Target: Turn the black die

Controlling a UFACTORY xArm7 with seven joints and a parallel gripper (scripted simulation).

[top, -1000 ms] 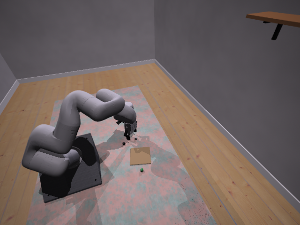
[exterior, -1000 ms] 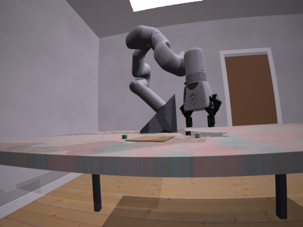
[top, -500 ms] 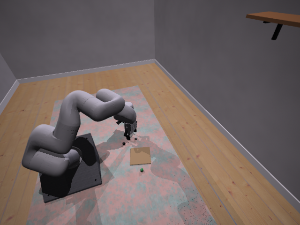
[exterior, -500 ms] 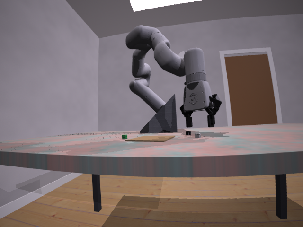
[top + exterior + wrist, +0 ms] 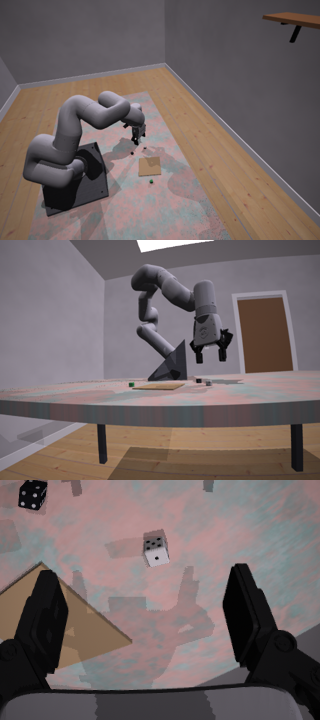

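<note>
Right now the black die is 7 cm behind my hand, 4 cm to the right of it and 8 cm below it. The rest, counted from my hand: green die: 1 cm ahead, 29 cm to the right, 8 cm below; then tan mat: 3 cm ahead, 18 cm to the right, 8 cm below; then white die: 3 cm ahead, 1 cm to the right, 8 cm below.
</note>
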